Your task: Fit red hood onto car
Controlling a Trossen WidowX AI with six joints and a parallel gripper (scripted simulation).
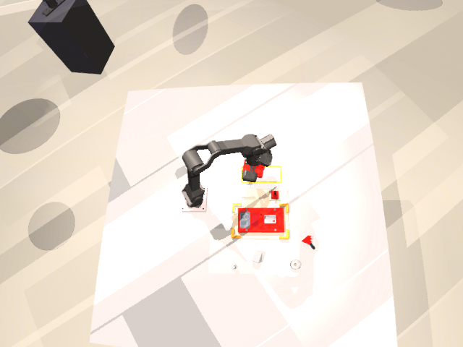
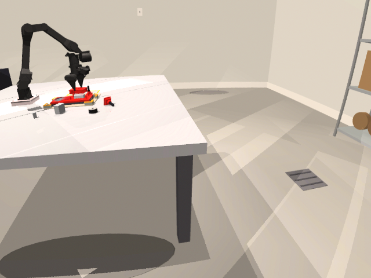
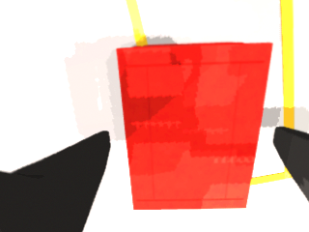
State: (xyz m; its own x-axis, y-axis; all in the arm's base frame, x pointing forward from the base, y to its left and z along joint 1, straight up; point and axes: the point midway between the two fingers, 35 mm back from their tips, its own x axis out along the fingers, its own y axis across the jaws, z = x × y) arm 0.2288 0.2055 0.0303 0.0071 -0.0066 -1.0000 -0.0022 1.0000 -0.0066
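Right now the red hood is 10 mm below my gripper tip. The rest, counted from my gripper tip: grey engine block: 220 mm to the right, 120 mm ahead.
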